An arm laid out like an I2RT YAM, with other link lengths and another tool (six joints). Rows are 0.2 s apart.
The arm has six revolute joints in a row. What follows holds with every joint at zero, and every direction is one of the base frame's. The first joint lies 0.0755 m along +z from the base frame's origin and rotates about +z. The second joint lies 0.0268 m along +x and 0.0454 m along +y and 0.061 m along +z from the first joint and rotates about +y. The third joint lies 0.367 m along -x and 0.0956 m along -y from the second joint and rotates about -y. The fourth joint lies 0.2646 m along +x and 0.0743 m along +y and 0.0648 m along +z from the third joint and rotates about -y. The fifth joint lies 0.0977 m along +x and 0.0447 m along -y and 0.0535 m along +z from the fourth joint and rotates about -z. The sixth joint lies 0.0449 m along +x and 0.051 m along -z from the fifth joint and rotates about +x. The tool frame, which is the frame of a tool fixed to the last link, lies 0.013 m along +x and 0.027 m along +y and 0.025 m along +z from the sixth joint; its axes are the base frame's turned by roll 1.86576, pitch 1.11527 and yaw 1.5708 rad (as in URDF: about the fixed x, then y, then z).
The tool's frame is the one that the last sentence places.
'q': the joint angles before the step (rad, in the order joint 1, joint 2, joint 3, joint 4, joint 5, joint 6). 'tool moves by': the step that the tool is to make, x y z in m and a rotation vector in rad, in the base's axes. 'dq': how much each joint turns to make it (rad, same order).
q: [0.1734 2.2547 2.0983 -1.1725 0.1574 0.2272]
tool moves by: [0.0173 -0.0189 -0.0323 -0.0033 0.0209 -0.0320]
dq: [-0.0354 0.0602 -0.0001 0.0397 -0.0008 -0.0034]
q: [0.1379 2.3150 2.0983 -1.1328 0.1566 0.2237]
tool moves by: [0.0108 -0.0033 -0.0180 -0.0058 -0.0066 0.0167]
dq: [-0.0088 0.0352 0.0003 0.0448 0.0007 -0.0267]
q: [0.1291 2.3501 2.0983 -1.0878 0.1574 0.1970]
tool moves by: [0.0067 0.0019 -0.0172 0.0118 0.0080 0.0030]
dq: [0.0004 0.0315 -0.0003 0.0254 -0.0130 0.0003]
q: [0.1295 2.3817 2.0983 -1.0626 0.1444 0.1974]
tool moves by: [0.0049 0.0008 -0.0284 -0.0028 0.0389 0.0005]
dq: [0.0000 0.0472 -0.0011 0.0093 -0.0023 0.0000]
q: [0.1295 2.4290 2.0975 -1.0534 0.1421 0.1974]
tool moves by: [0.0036 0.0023 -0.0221 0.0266 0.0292 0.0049]
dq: [0.0000 0.0380 -0.0001 0.0125 -0.0305 0.0004]
